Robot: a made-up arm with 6 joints. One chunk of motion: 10 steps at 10 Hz.
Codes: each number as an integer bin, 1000 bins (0 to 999) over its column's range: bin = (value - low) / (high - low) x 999, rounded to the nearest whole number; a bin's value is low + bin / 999 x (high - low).
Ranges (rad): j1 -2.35..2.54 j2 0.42..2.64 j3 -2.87..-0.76 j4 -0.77..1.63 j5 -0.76..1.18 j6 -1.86..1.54
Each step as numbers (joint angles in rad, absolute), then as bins.
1 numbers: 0.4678 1.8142 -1.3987 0.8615 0.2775 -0.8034
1 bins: 576 627 697 679 534 310
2 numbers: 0.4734 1.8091 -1.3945 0.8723 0.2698 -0.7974
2 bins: 577 625 699 684 530 312
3 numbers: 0.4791 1.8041 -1.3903 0.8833 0.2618 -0.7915
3 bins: 578 623 701 688 526 314
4 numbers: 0.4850 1.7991 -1.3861 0.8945 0.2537 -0.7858
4 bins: 579 621 703 693 522 316
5 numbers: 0.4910 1.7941 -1.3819 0.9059 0.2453 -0.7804
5 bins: 580 618 705 698 518 317
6 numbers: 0.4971 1.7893 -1.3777 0.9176 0.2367 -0.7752
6 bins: 582 616 707 702 513 319
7 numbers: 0.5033 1.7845 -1.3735 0.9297 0.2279 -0.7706
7 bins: 583 614 709 708 509 320
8 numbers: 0.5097 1.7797 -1.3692 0.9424 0.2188 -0.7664
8 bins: 584 612 711 713 504 321
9 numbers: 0.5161 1.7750 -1.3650 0.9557 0.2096 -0.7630
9 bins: 586 610 713 718 499 322
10 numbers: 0.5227 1.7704 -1.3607 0.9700 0.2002 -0.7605
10 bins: 587 608 715 724 494 323
